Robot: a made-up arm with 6 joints. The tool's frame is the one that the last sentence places.
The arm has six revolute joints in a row. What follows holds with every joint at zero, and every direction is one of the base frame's. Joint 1 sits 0.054 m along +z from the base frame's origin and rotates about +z. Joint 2 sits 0.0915 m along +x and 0.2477 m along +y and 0.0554 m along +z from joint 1 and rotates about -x. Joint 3 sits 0.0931 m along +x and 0.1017 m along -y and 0.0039 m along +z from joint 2 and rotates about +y. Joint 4 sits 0.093 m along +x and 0.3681 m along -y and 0.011 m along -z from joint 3 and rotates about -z. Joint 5 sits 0.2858 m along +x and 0.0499 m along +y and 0.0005 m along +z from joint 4 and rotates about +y. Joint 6 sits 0.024 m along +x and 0.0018 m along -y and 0.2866 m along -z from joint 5 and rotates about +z. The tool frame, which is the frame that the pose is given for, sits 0.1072 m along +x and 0.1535 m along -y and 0.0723 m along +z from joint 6; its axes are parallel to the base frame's.
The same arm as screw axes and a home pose.
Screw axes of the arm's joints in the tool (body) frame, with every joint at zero. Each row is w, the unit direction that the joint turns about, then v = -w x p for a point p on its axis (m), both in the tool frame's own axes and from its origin. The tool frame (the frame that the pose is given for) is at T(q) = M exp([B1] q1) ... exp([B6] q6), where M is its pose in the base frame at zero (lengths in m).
B1 = (0, 0, 1, 0.3275, 0.6946, 0)
B2 = (-1, 0, 0, 0, -0.2209, 0.5752)
B3 = (0, 1, 0, -0.2248, 0, -0.51)
B4 = (0, 0, -1, -0.1054, -0.417, 0)
B5 = (0, 1, 0, -0.2143, 0, -0.1312)
B6 = (0, 0, 1, 0.1535, 0.1072, 0)
M: xyz 0.6946 -0.3275 -0.1115 (m) rpy 0 0 0 (rad, as in URDF)

